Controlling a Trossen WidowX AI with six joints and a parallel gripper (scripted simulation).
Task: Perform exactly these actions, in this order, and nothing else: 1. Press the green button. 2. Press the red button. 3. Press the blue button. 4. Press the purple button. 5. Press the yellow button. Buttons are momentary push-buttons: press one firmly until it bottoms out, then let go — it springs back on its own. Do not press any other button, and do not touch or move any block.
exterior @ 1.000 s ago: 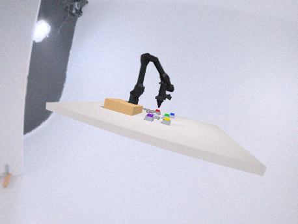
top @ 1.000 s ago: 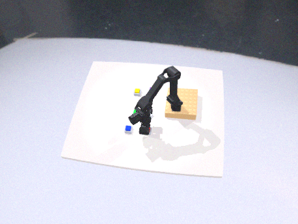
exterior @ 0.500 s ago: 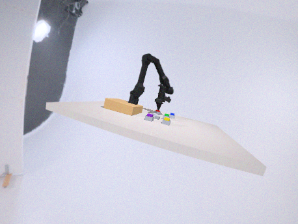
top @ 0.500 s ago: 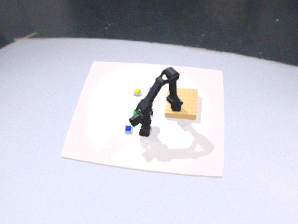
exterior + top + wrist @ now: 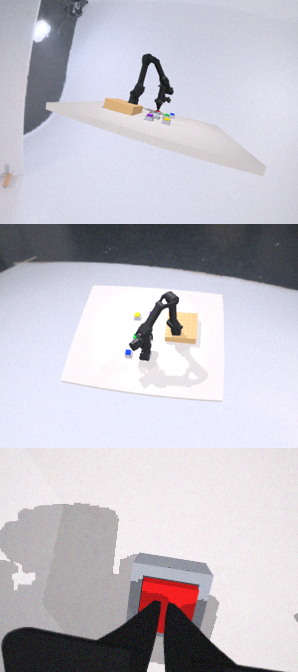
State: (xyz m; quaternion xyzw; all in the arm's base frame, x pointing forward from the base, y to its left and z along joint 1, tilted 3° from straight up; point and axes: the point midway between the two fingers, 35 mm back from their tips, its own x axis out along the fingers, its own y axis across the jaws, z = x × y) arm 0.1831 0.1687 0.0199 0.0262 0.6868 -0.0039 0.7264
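Right now the red button is 1 cm below my gripper tip. The rest, counted from my gripper tip: green button (13 cm to the right, 9 cm ahead); then white block (13 cm to the right, 2 cm below); then blue button (13 cm ahead).
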